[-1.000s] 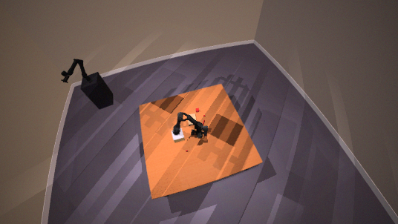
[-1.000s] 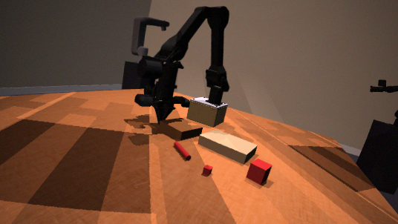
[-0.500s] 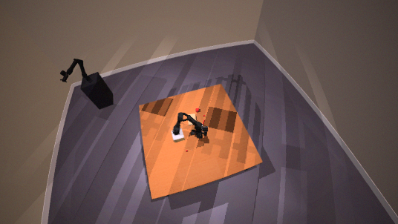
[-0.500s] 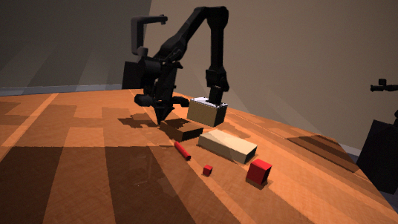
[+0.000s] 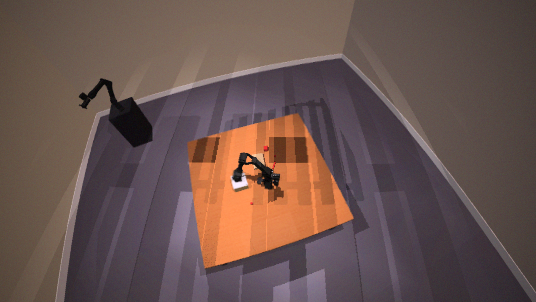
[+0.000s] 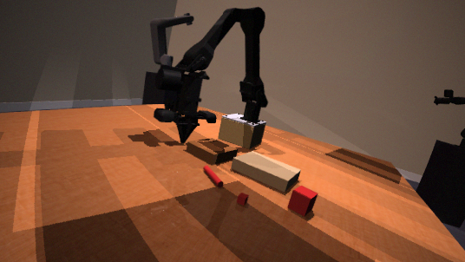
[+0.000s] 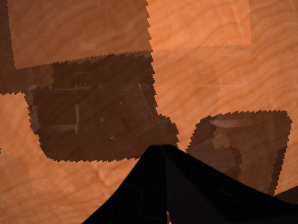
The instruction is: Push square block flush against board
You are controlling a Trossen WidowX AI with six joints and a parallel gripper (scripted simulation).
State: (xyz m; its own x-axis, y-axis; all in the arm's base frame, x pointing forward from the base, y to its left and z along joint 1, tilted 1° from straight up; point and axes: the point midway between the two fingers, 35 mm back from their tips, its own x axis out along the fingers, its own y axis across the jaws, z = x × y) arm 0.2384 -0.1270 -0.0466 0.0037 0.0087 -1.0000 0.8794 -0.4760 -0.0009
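My gripper tip is now 100 mm to the right of the flat brown square block and 10 mm below it. Round my gripper tip: pale long board 270 mm to the left, 10 mm ahead, 10 mm above; red rod 170 mm to the left, 130 mm ahead.
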